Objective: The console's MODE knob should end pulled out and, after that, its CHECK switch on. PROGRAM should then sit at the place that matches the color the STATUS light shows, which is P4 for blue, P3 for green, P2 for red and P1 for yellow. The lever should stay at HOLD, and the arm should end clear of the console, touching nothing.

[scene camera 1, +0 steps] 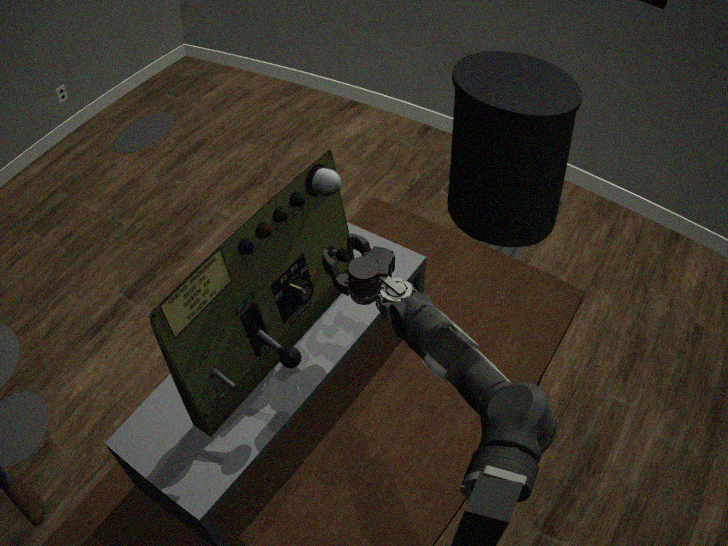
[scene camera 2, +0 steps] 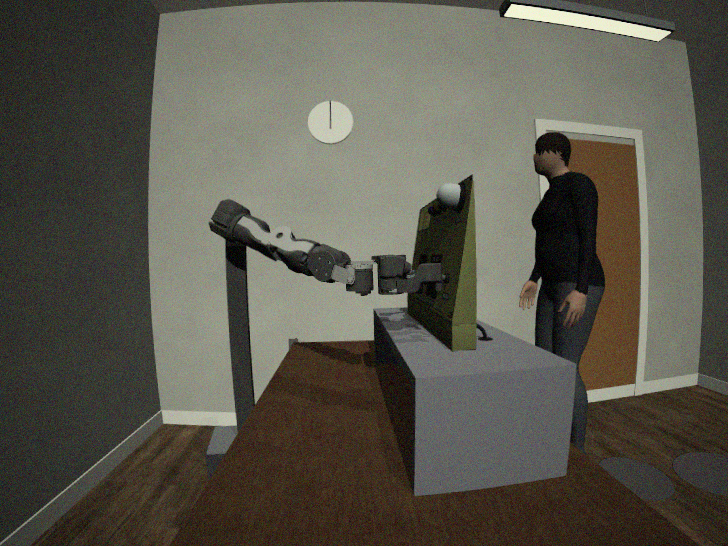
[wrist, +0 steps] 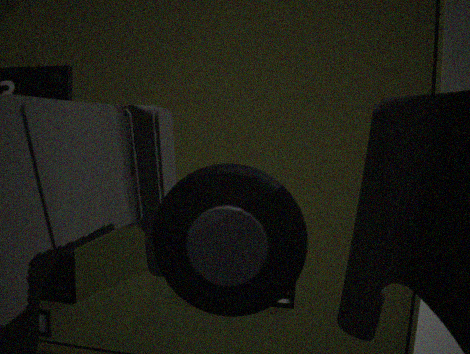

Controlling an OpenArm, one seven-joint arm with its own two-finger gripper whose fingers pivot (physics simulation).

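Observation:
The green console stands on a grey block. The round black MODE knob is between my fingers in the wrist view, close to the left fingertip; whether they touch, and how far the knob stands out, is unclear. My gripper is open at the console's right side. The PROGRAM dial has a pale pointer; its place is unreadable. The lever sticks out with a black ball. A metal toggle at lower left has an unreadable label. A large dome looks whitish, without clear color.
Several small dark lamps run below the dome, and a yellow placard is at the console's upper left. The grey block stands on a brown table. A black drum and a standing person are beyond.

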